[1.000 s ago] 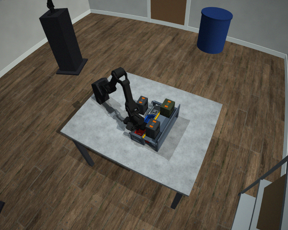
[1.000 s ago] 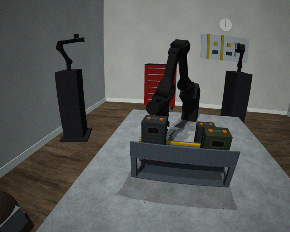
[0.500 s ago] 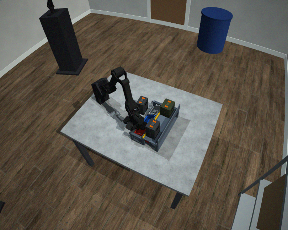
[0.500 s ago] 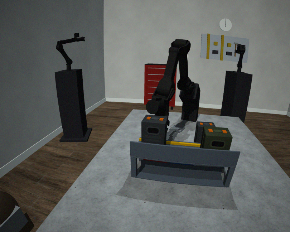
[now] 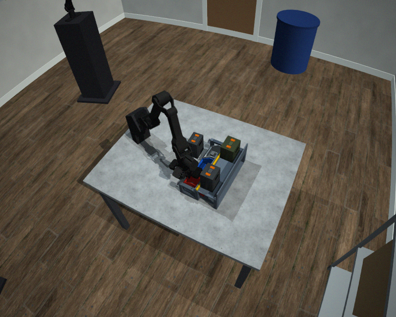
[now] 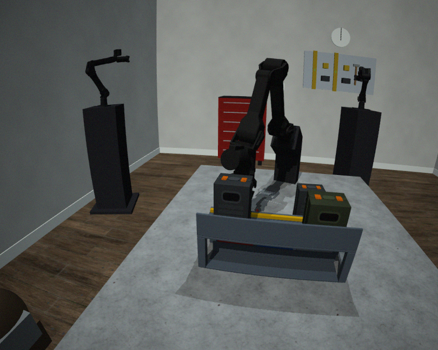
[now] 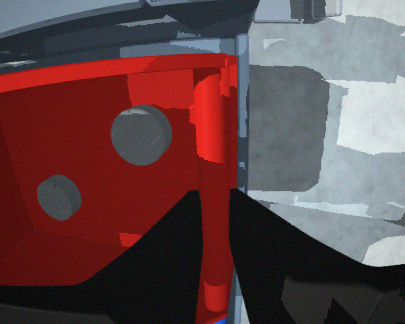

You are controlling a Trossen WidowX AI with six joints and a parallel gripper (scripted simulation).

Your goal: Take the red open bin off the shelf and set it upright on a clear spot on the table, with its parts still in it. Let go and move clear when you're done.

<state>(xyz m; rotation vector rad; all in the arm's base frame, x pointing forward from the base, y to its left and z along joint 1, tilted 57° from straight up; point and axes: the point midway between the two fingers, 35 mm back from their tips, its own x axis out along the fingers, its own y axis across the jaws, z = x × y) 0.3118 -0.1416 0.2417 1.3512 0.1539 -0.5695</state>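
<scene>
The red open bin is 60 mm ahead of my hand, 20 mm to the right of it and 20 mm below it. From my hand the other things lie so: yellow rail (140 mm ahead, 70 mm to the left, 20 mm above); then grey bin (190 mm to the left, 140 mm ahead, 40 mm below); then blue bin (100 mm ahead, 80 mm to the left, 40 mm below).
</scene>
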